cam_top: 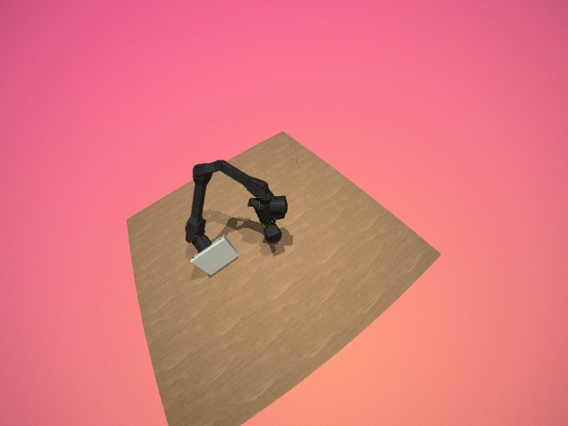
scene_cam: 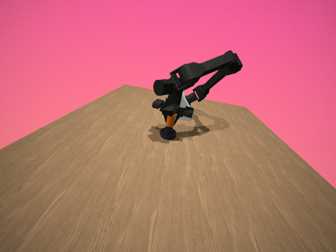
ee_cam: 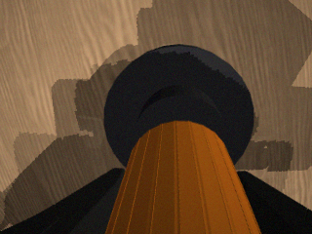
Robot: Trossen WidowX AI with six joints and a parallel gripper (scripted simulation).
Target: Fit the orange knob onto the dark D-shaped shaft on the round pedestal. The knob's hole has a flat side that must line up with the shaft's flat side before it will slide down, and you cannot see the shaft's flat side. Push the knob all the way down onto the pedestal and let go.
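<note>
My gripper tip is 20 mm below the orange knob. From my gripper tip the other things lie so: dark round pedestal (40 mm below).
</note>
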